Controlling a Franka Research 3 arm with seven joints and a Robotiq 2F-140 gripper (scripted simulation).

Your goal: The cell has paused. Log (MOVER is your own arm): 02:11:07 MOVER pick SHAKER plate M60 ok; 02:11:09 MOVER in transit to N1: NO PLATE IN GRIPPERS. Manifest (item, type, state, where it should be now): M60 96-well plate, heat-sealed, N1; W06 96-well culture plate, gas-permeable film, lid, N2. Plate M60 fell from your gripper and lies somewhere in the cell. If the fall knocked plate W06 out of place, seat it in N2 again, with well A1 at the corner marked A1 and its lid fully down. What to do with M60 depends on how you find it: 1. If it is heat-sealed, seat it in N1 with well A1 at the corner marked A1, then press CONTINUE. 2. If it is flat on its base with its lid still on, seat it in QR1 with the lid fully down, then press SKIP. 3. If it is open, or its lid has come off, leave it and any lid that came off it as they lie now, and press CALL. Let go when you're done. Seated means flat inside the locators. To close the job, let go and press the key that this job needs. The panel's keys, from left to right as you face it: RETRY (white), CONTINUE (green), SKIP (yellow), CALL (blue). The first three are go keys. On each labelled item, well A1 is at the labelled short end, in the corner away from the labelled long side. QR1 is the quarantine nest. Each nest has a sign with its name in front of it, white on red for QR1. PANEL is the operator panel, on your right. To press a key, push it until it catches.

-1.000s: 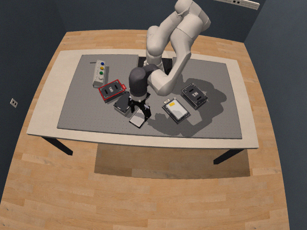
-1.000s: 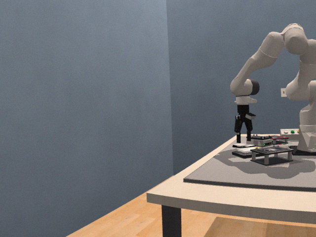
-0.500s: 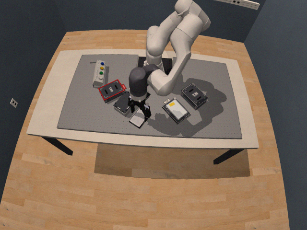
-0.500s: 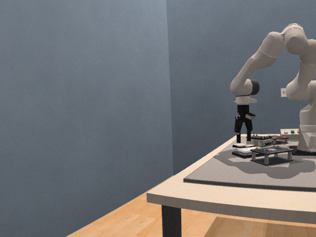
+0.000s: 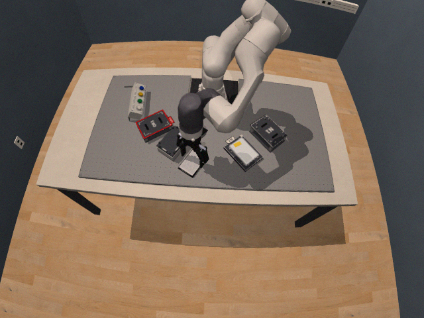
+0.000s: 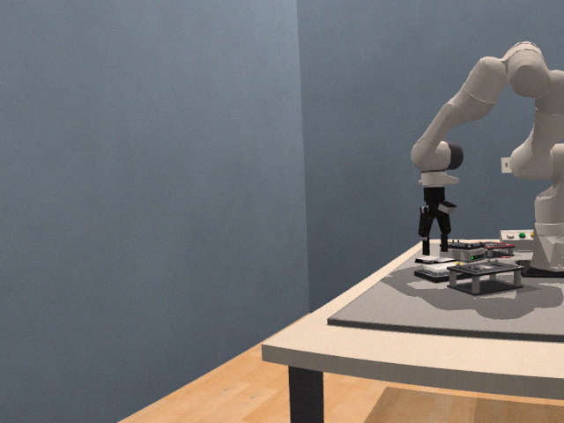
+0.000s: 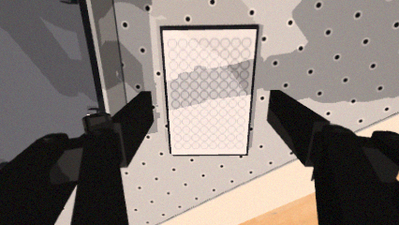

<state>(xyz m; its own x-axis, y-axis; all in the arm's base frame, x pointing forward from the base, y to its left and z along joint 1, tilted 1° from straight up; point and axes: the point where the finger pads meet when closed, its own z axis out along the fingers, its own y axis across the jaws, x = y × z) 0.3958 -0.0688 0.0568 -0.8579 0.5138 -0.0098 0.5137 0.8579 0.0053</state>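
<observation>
Now: the plate M60 50 mm below my hand. From my hand the other things lie so: plate W06: 240 mm to the left, 70 mm behind, 30 mm below; then shaker block: 110 mm to the right, 60 mm behind; then A1 mark: 370 mm to the left, 280 mm behind.
</observation>
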